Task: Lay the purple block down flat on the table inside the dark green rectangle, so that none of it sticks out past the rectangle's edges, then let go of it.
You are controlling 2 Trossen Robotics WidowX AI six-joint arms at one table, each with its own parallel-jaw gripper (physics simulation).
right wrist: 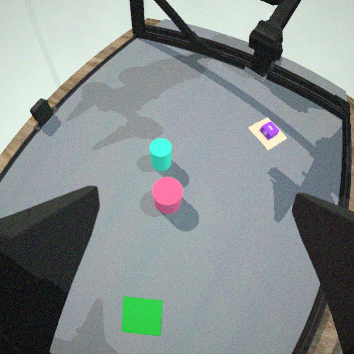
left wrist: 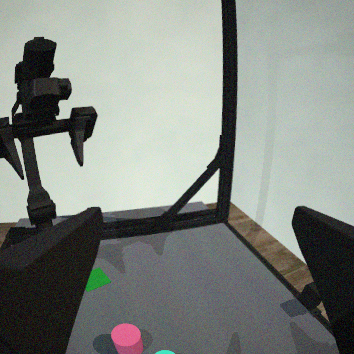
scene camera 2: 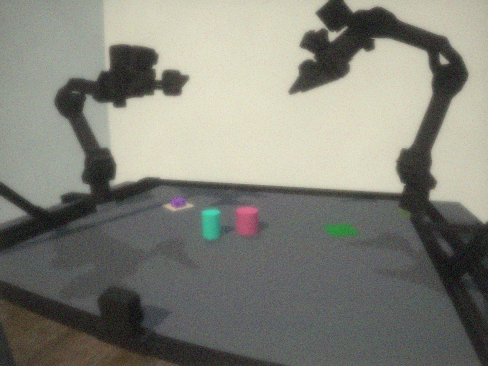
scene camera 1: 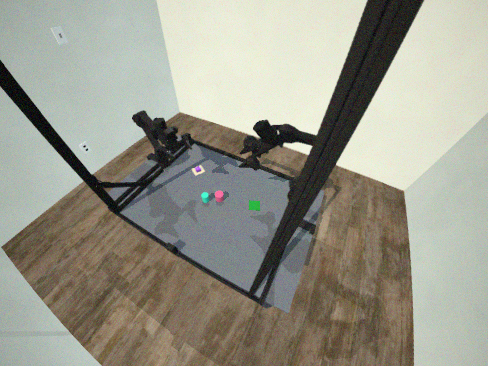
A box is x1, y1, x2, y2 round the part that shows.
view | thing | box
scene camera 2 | my left gripper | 108, 45, 188, 97
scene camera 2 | my right gripper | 288, 28, 353, 94
